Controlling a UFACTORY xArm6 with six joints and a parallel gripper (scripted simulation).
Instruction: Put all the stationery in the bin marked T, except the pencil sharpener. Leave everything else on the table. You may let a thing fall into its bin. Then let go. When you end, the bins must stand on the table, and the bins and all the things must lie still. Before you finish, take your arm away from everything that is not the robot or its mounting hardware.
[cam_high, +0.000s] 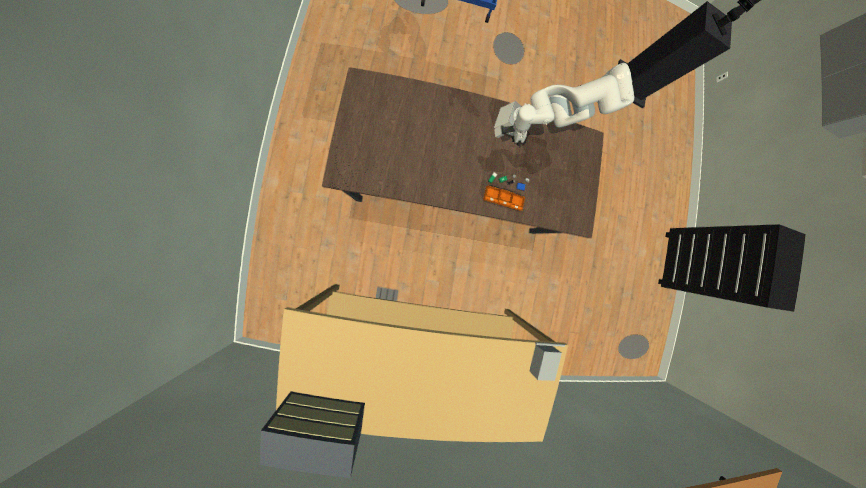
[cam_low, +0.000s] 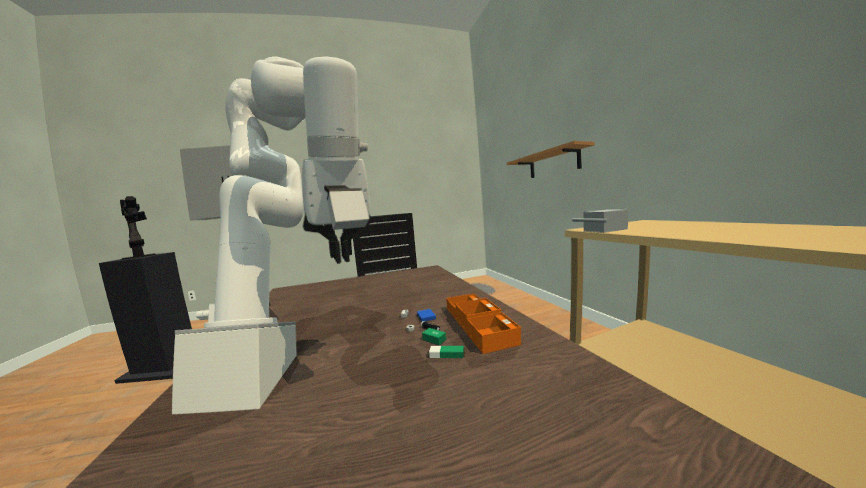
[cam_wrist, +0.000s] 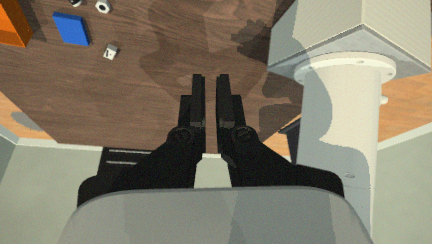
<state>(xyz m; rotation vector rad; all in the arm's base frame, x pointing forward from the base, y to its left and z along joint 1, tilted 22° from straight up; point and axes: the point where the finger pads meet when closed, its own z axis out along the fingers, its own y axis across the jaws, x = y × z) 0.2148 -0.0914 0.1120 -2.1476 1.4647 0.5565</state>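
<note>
My gripper is now 27 cm short of the orange bin, 10 cm to the right of it and 21 cm above it. Round my hand: white hex nut (11 cm ahead, 13 cm to the left, 22 cm below); then green 9V battery (15 cm ahead, 7 cm to the left, 22 cm below); then black cylinder (16 cm ahead, 12 cm to the left, 22 cm below).
</note>
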